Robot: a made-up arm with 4 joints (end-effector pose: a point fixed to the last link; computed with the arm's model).
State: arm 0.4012 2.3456 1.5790 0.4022
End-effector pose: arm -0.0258 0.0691 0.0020 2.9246 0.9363 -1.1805
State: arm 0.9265 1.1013 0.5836 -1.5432
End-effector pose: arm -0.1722 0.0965 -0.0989 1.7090 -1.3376 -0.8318
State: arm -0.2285 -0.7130 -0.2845 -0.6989
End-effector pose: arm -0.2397 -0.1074 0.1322 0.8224 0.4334 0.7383
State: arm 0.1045 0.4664 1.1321 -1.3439
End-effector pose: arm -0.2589 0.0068 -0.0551 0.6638 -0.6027 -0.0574
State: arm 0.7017 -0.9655 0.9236 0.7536
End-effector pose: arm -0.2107 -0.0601 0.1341 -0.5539 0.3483 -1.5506
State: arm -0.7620 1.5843 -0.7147 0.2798
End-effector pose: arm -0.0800 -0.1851 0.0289 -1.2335 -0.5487 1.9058
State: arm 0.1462 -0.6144 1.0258 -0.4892
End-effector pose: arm -0.2608 -0.0036 0.1216 0.1797 0.4155 -0.7209
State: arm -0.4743 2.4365 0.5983 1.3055
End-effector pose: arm 0.0101 -0.0591 -0.0257 2.7865 0.0474 -1.3525
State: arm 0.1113 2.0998 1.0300 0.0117
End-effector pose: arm -0.0169 0.0299 -0.0863 2.5723 -0.1035 -1.8884
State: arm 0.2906 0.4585 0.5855 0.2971
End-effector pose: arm -0.2532 0.0088 -0.0550 1.0066 -0.1146 -1.2206
